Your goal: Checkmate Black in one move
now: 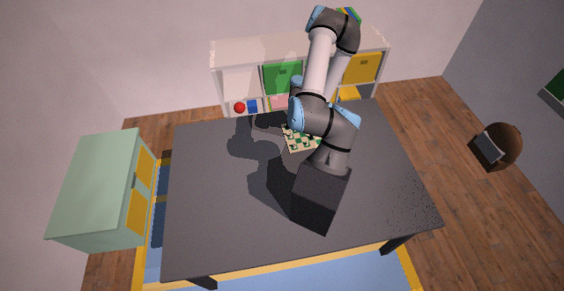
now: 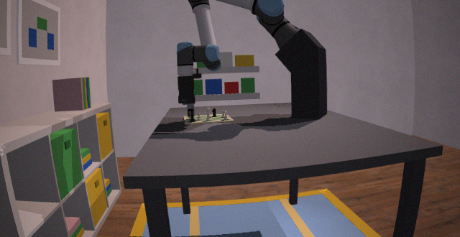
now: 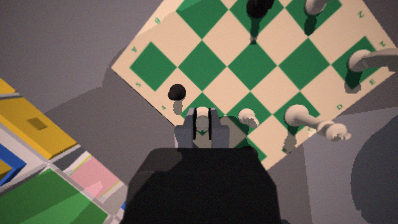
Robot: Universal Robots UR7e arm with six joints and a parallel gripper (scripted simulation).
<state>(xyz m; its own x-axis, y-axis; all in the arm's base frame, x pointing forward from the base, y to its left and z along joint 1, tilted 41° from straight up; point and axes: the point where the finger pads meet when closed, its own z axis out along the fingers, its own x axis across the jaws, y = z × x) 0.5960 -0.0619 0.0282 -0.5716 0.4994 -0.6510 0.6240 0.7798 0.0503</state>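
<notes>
Right now the white piece is 10 mm below my hand. Also, from my hand: chessboard (80 mm behind, 30 mm below); then black pawn (40 mm to the right, 20 mm below); then tall black piece (120 mm behind, 30 mm to the right, 10 mm below).
</notes>
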